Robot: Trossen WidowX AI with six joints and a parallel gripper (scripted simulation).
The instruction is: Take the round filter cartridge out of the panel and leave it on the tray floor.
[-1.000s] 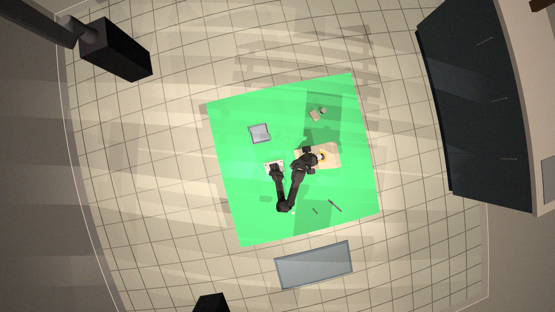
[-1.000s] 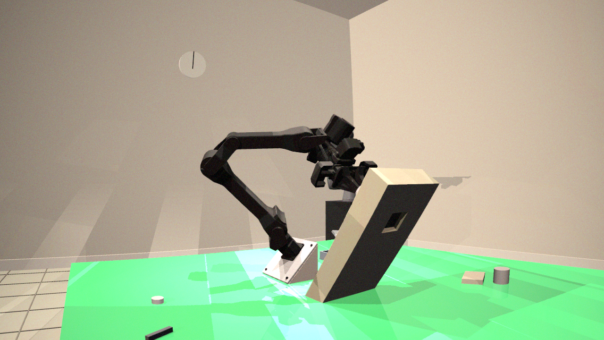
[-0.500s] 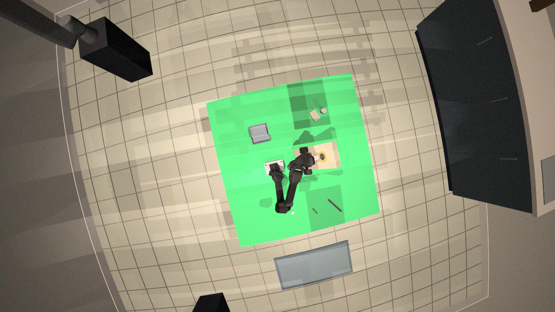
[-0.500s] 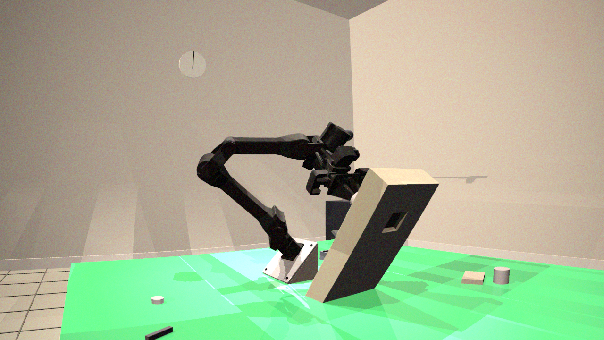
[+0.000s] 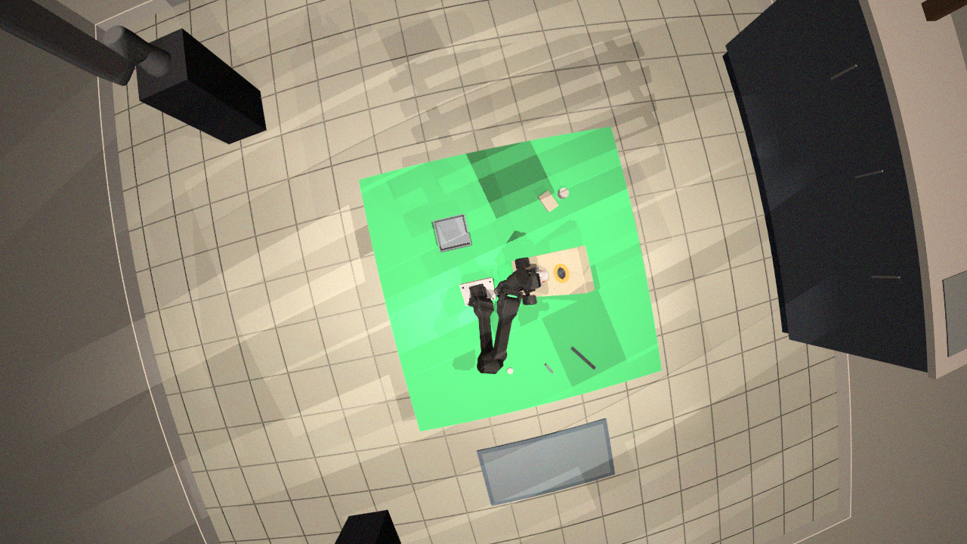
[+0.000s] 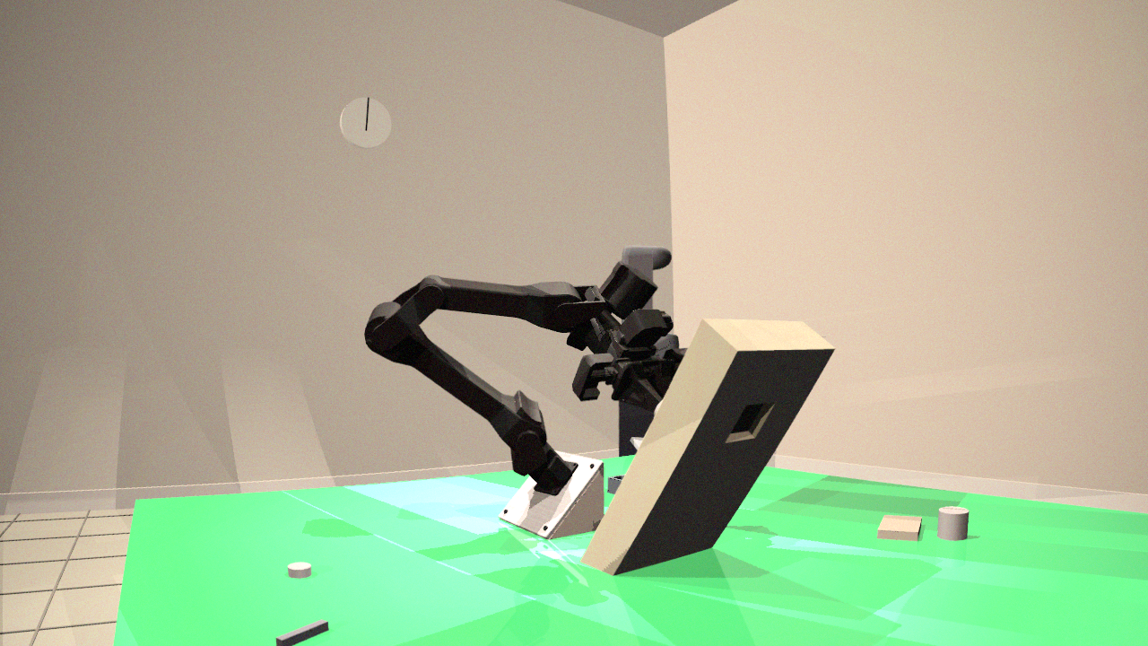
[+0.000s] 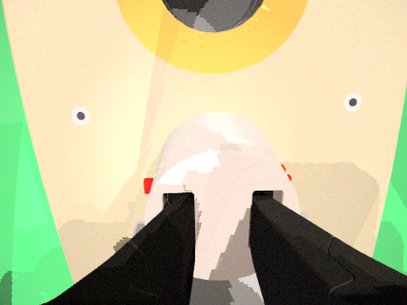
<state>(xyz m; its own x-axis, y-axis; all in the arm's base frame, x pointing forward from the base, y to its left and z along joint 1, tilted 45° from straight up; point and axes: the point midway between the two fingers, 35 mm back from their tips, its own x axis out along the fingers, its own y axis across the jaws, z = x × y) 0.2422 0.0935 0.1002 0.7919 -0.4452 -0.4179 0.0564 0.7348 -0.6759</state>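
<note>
The round white filter cartridge lies 1 cm below my gripper tip and 1 cm ahead of it. The rest, counted from my gripper tip: beige block (32 cm to the left, 19 cm below, 17 cm ahead); then small white cylinder (34 cm to the left, 25 cm ahead, 18 cm below); then tan service panel (5 cm below, 5 cm ahead).
</note>
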